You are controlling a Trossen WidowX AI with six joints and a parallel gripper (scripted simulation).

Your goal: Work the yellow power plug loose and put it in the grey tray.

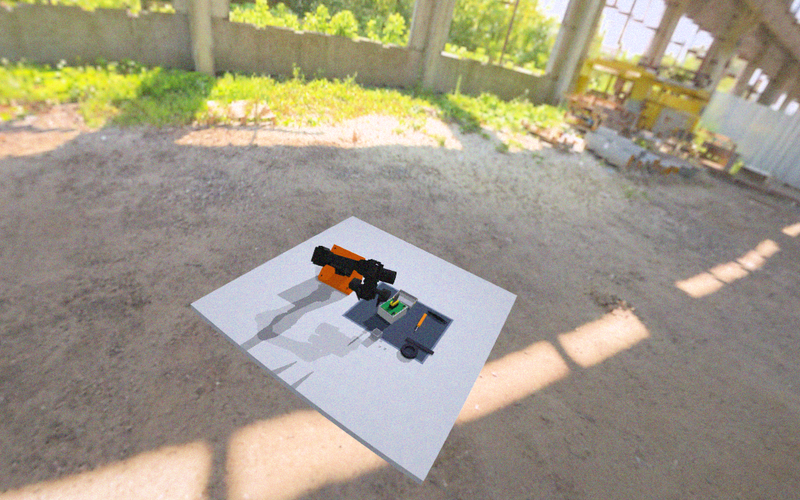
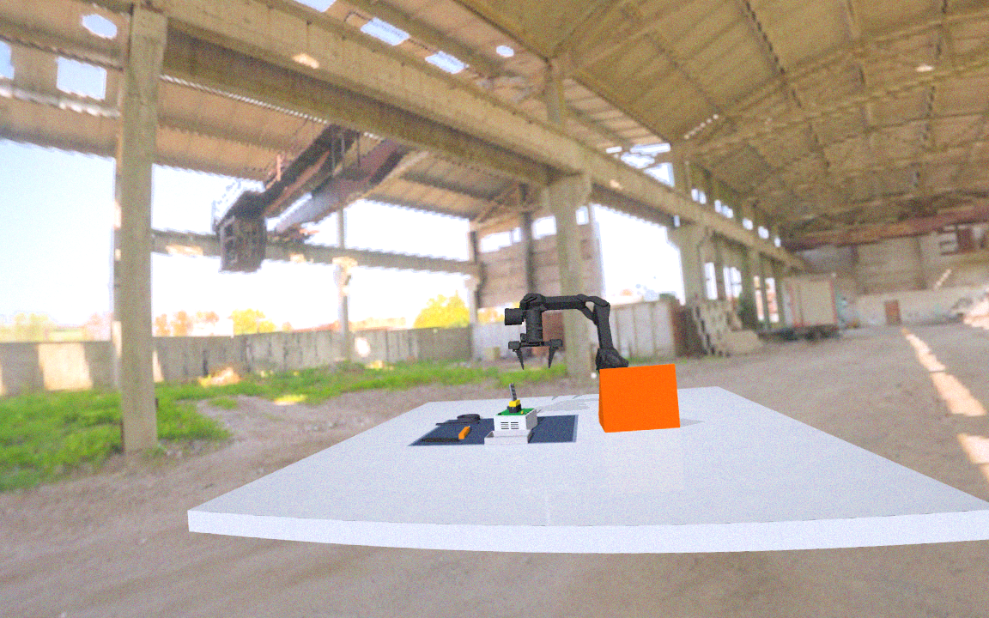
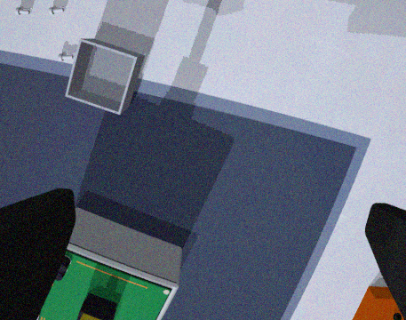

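The yellow power plug is 7 cm ahead of my gripper tip, 17 cm to the left of it and 8 cm below it. Also, from my gripper tip: dark mat: 12 cm ahead, 17 cm to the left, 16 cm below; black rod: 28 cm ahead, 5 cm to the left, 16 cm below.
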